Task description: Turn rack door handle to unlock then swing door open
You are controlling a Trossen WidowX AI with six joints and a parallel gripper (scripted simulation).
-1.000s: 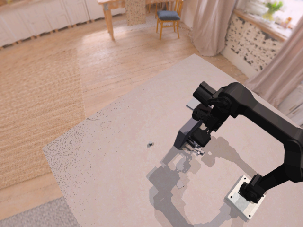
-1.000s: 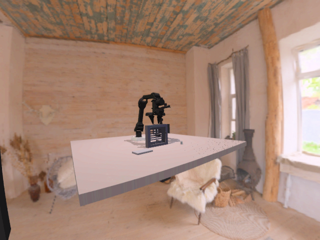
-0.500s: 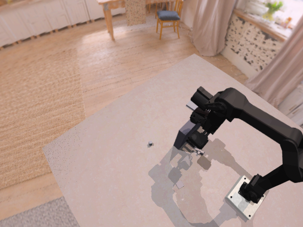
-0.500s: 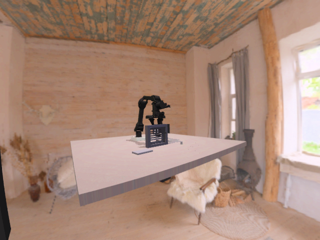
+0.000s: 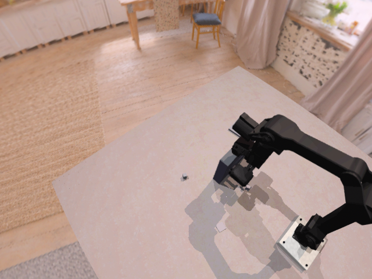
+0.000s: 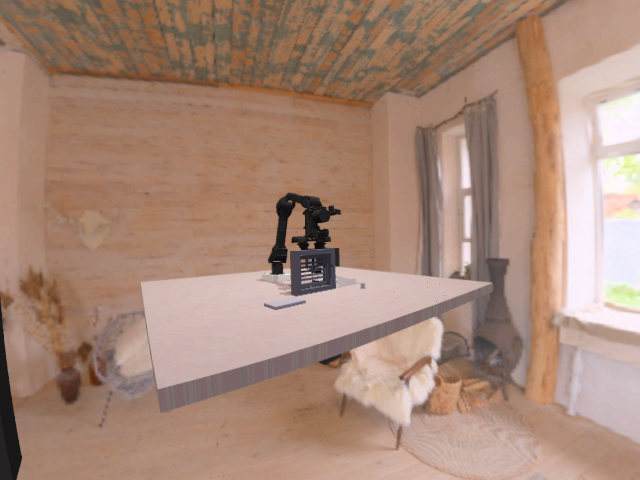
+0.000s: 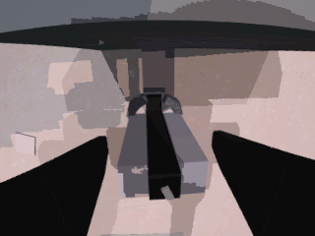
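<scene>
Right now the grey upright handle is 1 cm behind my gripper tip and 3 cm below it. Round my gripper tip: small tile 5 cm behind, 19 cm to the left, 13 cm below; small grey cube 19 cm ahead, 13 cm to the left, 12 cm below.
</scene>
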